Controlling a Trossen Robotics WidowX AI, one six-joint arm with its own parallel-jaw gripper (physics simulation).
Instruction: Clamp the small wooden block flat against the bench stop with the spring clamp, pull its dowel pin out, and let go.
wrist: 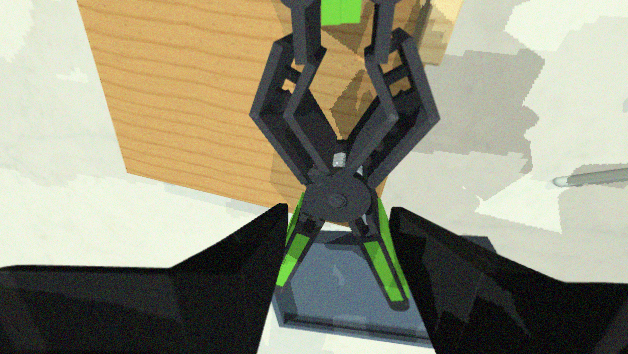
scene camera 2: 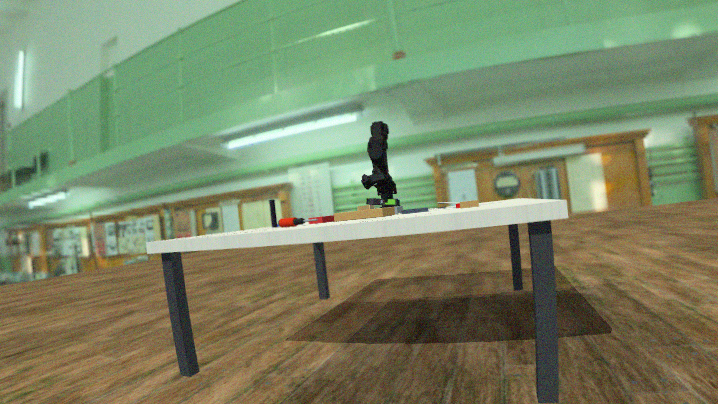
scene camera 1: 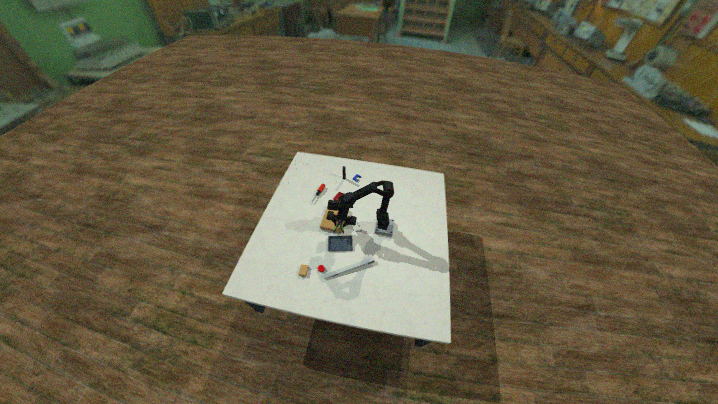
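Seen in the pictures: gripper, fingertip midpoint: (wrist: 338, 214) (scene camera 2: 387, 203) (scene camera 1: 339, 226); arm's base, origin of the base link: (scene camera 1: 383, 225).
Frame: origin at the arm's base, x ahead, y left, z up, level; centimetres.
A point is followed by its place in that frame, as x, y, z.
My gripper (wrist: 338, 214) {27.3, 10.5, 1.6} (scene camera 1: 338, 222) {27.3, 10.5, 1.6} (scene camera 2: 388, 199) {27.3, 10.5, 1.6} is shut on the two green handles of the spring clamp (wrist: 341, 126). The clamp is dark with a round pivot. It hangs over the near right part of a flat wooden board (wrist: 184, 95) {35.9, 7.5, -0.2} (scene camera 1: 327, 223) {36.1, 9.8, -0.2} (scene camera 2: 356, 214) {40.9, 2.9, -1.5}. Its jaws reach out of the top of the wrist view, with a green pad (wrist: 341, 11) {28.7, 3.4, 4.3} between them. A paler wooden piece (wrist: 440, 30) {26.2, 3.2, 1.8} abuts the board's far right corner. A small wooden block (scene camera 1: 304, 270) {37.5, 44.8, -1.3} (scene camera 2: 469, 203) {40.4, 45.0, -2.1} lies apart near the table's front left. I cannot make out a dowel pin.
A dark grey tray (wrist: 337, 305) {24.8, 23.6, -3.2} (scene camera 1: 340, 243) {23.4, 20.0, -3.2} lies just under the clamp handles. A red ball (scene camera 1: 321, 268) {28.5, 40.4, -1.7} and a long grey bar (scene camera 1: 350, 269) {11.9, 35.3, -2.9} lie near the front. A red-handled screwdriver (scene camera 1: 317, 191) {53.6, -15.2, -0.5} (scene camera 2: 287, 222) {54.4, -19.2, -1.7}, a black post (scene camera 1: 344, 171) {39.3, -36.3, 5.1}, a blue piece (scene camera 1: 356, 177) {31.3, -40.1, -2.6} and a red block (scene camera 1: 337, 196) {38.5, -17.0, -2.9} lie behind.
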